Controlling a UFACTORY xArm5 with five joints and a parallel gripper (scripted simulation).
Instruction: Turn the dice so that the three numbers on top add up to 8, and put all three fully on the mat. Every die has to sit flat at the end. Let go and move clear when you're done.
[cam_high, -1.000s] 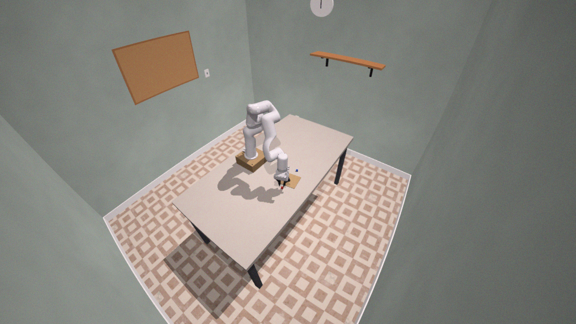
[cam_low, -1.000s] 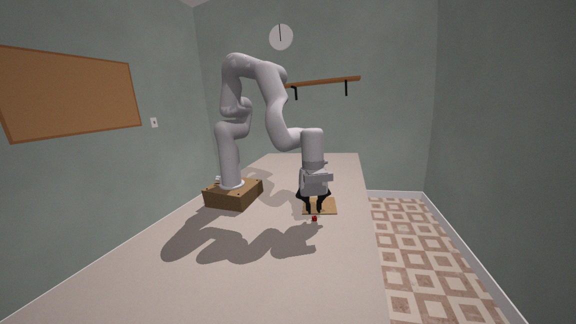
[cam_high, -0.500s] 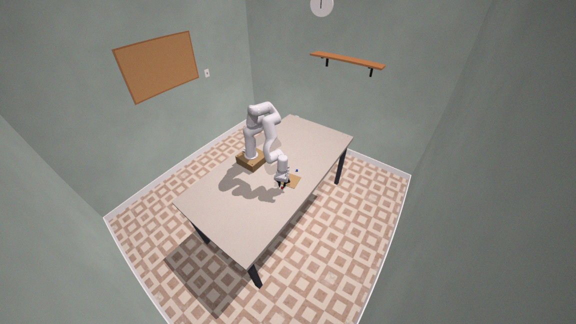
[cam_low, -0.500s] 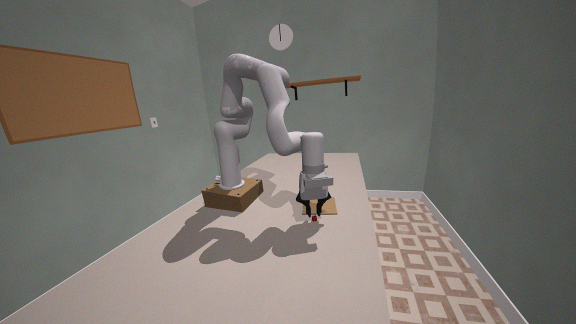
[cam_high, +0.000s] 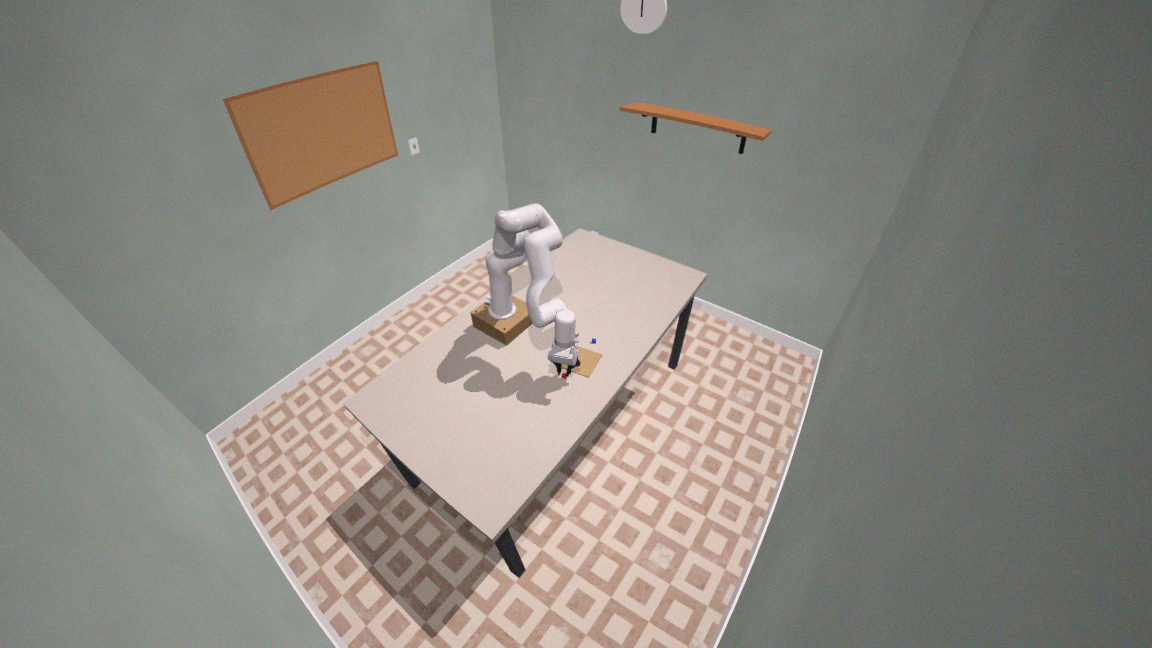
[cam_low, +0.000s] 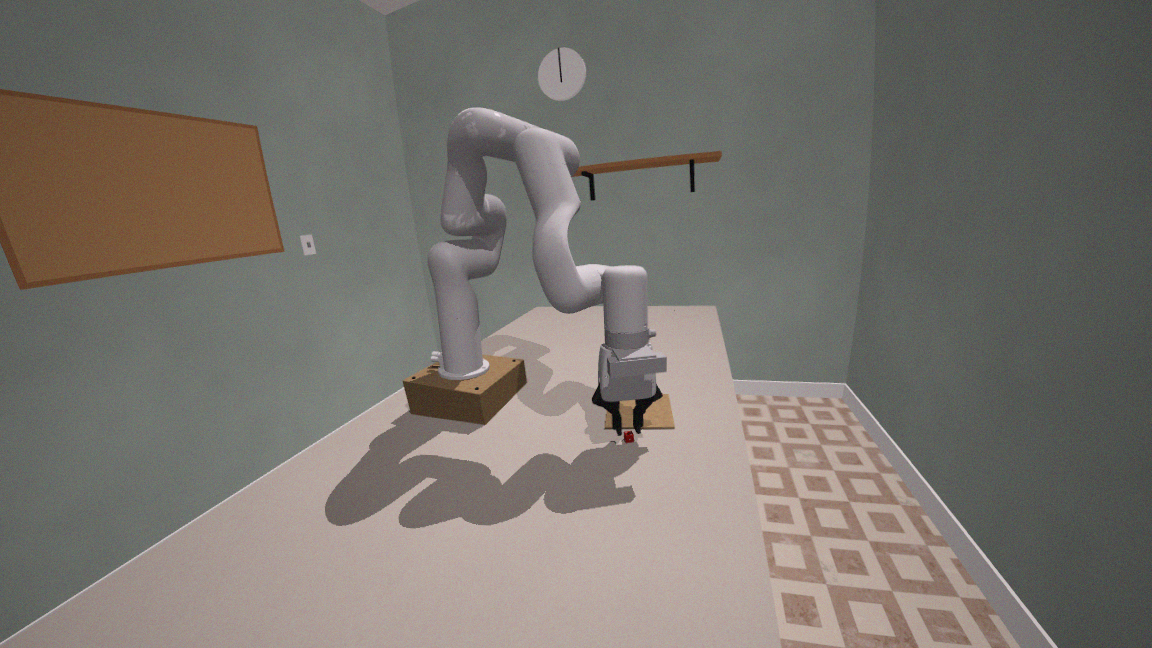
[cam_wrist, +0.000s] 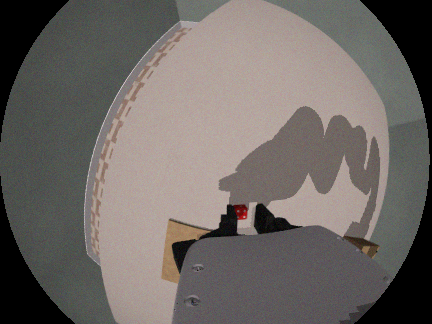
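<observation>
My gripper is now 30 mm above the red die. From my hand the other things lie so: blue die: 20 mm ahead, 240 mm to the left, 30 mm below; then tan mat: 20 mm ahead, 110 mm to the left, 40 mm below; then white die: 70 mm behind, 240 mm to the left, 30 mm below.
</observation>
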